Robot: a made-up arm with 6 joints.
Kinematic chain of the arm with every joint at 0, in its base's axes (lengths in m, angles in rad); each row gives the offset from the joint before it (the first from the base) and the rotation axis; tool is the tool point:
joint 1: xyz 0 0 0.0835 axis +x
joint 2: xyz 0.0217 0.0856 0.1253 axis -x
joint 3: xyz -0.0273 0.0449 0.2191 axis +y
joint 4: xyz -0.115 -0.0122 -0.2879 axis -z
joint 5: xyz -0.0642 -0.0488 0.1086 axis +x
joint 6: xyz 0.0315 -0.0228 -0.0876 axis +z
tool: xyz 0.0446 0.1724 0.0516
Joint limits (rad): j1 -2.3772..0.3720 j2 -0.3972..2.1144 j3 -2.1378..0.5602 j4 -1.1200..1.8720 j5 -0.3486..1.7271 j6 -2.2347..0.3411
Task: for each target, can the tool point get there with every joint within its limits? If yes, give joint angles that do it. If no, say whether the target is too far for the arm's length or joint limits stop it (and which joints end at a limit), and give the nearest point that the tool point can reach.
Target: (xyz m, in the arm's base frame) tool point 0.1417 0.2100 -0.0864
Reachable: yes | joints -1.5139 0.5449 -0.9902 0.5999 0.2948 -0.4523
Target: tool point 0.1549 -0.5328 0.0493
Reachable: no: joint limits stop it (at a limit: joint 1, joint 2, joint 3, joint 4) | nearest point 0.1767 -0.3787 -0.0515 | short by 0.185 m
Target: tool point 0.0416 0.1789 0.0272
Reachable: yes | joints -0.4087 1.3559 -0.4261 -0.7991 1.3814 -0.9755
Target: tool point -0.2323 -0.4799 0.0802
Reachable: no: joint limits stop it (at a limit: joint 1, joint 2, joint 3, joint 5, joint 6) | nearest point -0.1494 -0.2696 -0.0530 | short by 0.262 m
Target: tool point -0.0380 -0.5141 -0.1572
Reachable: no: joint limits stop it (at a limit: joint 1, joint 2, joint 3, joint 4, joint 6) | nearest point 0.0715 -0.3683 -0.1477 | short by 0.183 m
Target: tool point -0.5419 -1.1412 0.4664
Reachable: no: too far | nearest point -0.3263 -0.2189 0.3131 | short by 0.959 m
